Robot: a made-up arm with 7 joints.
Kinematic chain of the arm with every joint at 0, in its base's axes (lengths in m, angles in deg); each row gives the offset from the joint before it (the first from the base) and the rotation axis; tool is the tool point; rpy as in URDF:
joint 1: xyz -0.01 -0.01 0.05 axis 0 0.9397 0.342
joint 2: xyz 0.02 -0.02 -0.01 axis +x
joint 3: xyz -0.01 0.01 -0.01 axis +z
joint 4: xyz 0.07 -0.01 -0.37 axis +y
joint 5: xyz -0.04 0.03 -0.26 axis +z
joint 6: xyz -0.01 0 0 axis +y
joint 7: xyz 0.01 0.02 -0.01 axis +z
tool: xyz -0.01 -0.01 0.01 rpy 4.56 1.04 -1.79
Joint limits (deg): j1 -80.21..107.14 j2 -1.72..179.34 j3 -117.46..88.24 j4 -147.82..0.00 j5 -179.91..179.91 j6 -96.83..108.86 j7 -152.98..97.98
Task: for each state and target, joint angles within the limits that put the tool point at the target. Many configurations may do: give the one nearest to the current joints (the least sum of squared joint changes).
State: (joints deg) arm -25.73 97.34 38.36 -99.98 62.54 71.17 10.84
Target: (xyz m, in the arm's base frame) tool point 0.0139 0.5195 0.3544
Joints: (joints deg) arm -35.23 93.01 70.32 -54.32 60.04 71.42 12.37
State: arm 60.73 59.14 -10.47 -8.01 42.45 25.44 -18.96
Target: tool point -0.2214 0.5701 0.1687
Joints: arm 83.98 87.98 -5.58 -8.94 41.45 23.40 -19.70
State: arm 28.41 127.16 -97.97 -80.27 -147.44 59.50 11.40
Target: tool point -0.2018 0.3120 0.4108
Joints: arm -15.18 174.61 -117.46 -83.05 -149.95 59.32 10.17
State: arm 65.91 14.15 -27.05 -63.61 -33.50 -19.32 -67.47
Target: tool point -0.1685 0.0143 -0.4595
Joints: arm 58.17 14.57 -25.89 -93.32 -37.04 -19.21 -69.06
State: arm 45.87 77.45 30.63 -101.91 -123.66 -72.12 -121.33
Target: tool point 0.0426 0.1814 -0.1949
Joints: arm 47.93 53.57 -1.06 -138.35 -125.96 -71.87 -121.40
